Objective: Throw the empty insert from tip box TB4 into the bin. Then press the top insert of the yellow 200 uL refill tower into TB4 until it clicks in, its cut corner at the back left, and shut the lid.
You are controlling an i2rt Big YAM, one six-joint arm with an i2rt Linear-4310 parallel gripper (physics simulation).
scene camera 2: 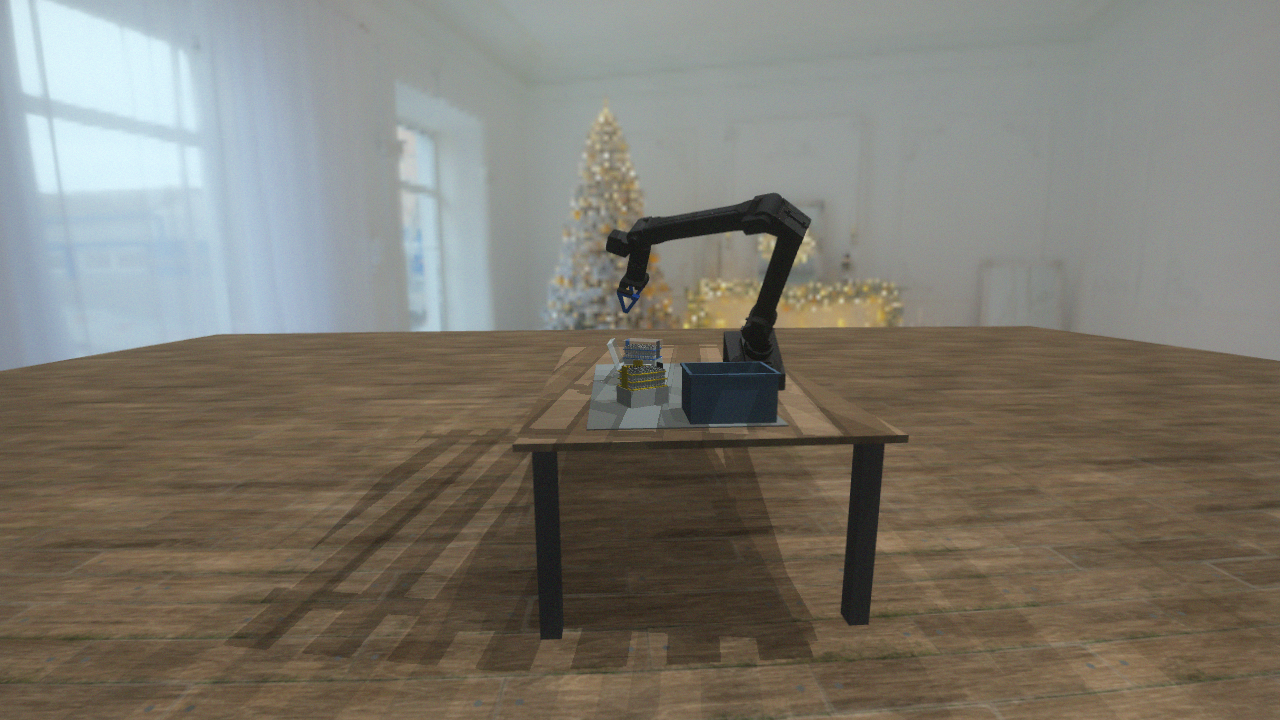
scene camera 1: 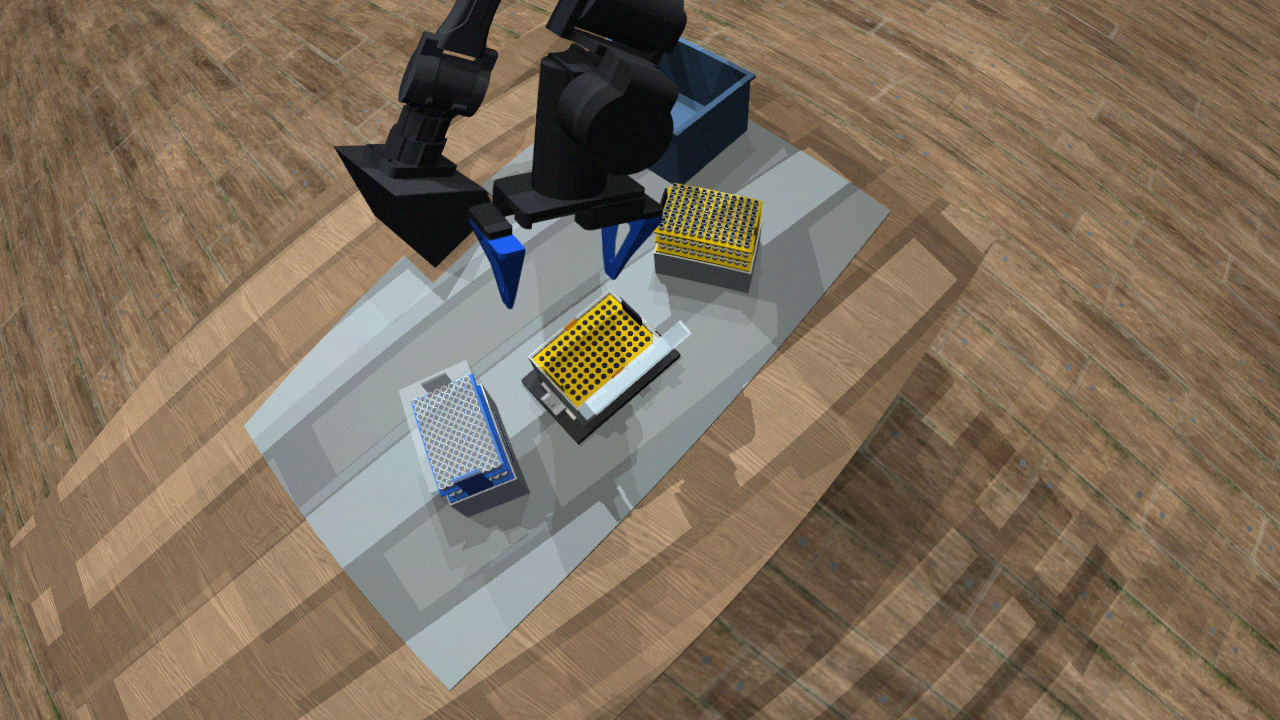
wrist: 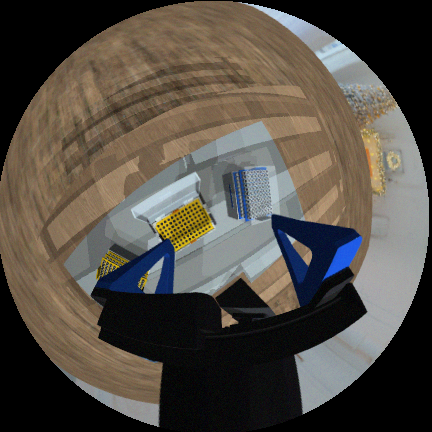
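The tip box TB4 [scene camera 1: 572,424] stands mid-mat with its clear lid [scene camera 1: 631,383] [scene camera 2: 613,352] [wrist: 167,196] open. Its label is not readable. A yellow insert [scene camera 1: 593,349] [wrist: 185,224] with dark, empty-looking holes sits in it. The yellow refill tower [scene camera 1: 707,223] [scene camera 2: 641,377] [wrist: 109,263] stands near the bin, with stacked inserts on a grey base; a finger partly covers it in the wrist view. The bin [scene camera 1: 713,138] [scene camera 2: 729,394] is dark blue and open-topped. My gripper [scene camera 1: 562,291] [scene camera 2: 627,309] [wrist: 219,232] is open and empty, high above the mat. The cut corners cannot be made out.
A blue refill tower [scene camera 1: 459,434] [scene camera 2: 641,349] [wrist: 257,194] stands on the other side of the tip box from the yellow tower. The grey mat [scene camera 1: 447,640] [wrist: 257,135] lies under the boxes on the wooden table [scene camera 1: 223,617]. The arm's base is beside the mat.
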